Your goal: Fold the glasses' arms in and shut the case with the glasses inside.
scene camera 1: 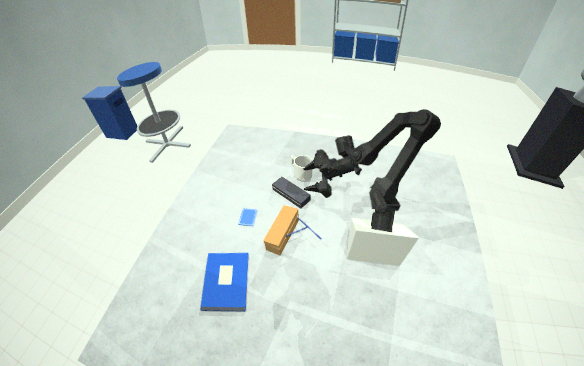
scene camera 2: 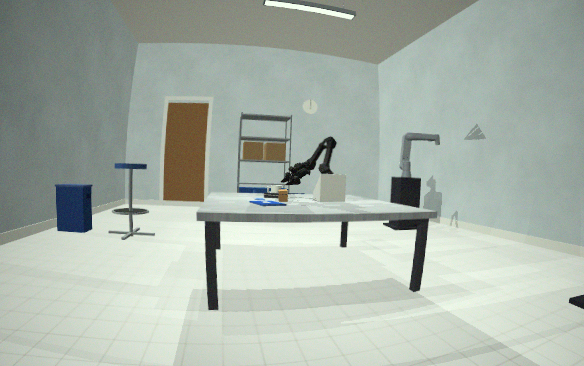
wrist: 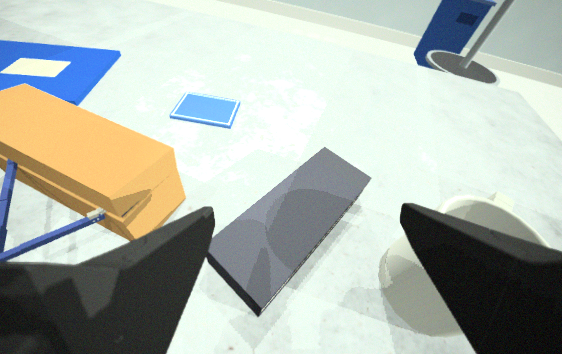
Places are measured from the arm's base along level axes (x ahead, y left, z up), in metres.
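Where they show: gripper, fingertip midpoint: (scene camera 1: 303, 179) (scene camera 2: 283, 183) (wrist: 306, 213); arm's base, origin of the base link: (scene camera 1: 382, 228) (scene camera 2: 329, 180).
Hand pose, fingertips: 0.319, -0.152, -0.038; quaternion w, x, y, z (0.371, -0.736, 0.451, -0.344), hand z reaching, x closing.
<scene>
Each offset is from my fingertips to the centre of the thing, as dx, dy, dz.
The orange glasses case (scene camera 1: 282, 227) (scene camera 2: 283, 195) (wrist: 85, 145) stands on the table, its lid lowered over the base with a gap along one long side. The glasses' two thin blue arms (scene camera 1: 311, 229) (wrist: 50, 236) stick out through that gap, unfolded, and cross in scene camera 1. The rest of the glasses is hidden in the case. My gripper (scene camera 1: 306, 179) (scene camera 2: 284, 181) (wrist: 306, 213) is open and empty. It hangs above the table near the mug and the dark flat box, apart from the orange case.
The dark box {+0.055, +0.004, -0.091} (scene camera 1: 291, 192) (wrist: 295, 225) lies between the orange case and a cream mug {+0.059, -0.126, -0.061} (scene camera 1: 302, 169) (wrist: 425, 305). A light blue card {+0.169, +0.174, -0.106} (scene camera 1: 248, 217) (wrist: 206, 110) and a blue book {+0.115, +0.442, -0.105} (scene camera 1: 212, 285) (wrist: 95, 65) lie farther left. The white block (scene camera 1: 380, 247) (scene camera 2: 332, 188) stands at the arm's base.
</scene>
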